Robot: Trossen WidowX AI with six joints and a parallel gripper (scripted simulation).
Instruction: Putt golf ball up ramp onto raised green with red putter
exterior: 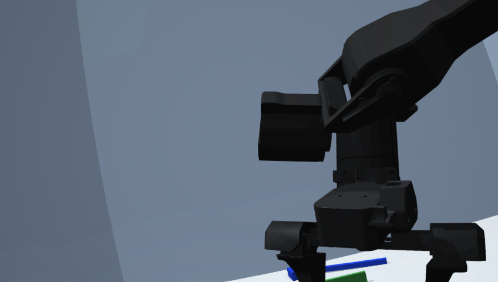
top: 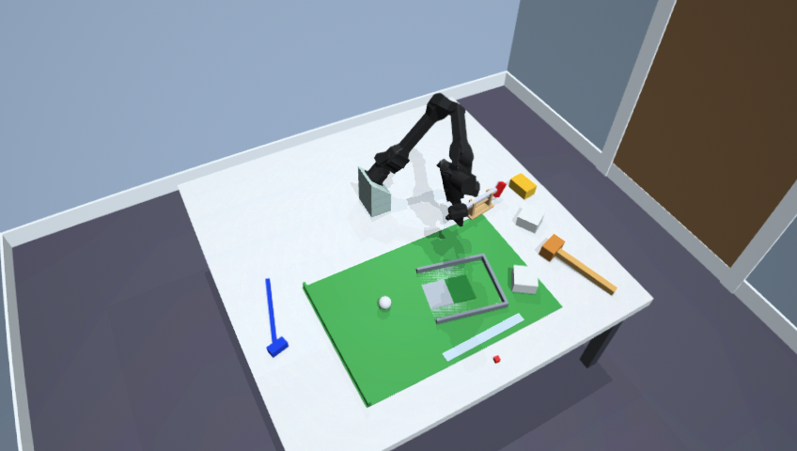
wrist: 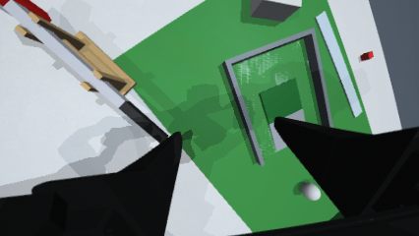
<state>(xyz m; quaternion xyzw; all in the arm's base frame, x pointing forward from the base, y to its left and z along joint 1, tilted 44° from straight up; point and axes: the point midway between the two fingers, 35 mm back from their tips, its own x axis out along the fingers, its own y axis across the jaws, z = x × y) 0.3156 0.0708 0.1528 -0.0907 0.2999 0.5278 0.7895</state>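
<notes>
Now: the red putter 16 cm to the left of my gripper tip, 11 cm behind it and 9 cm below it. The rest, counted from my gripper tip: green mat 18 cm to the right, 16 cm ahead, 15 cm below; wooden stand 18 cm to the left, 12 cm below, 11 cm behind; white golf ball 34 cm to the right, 13 cm below, 11 cm ahead.
</notes>
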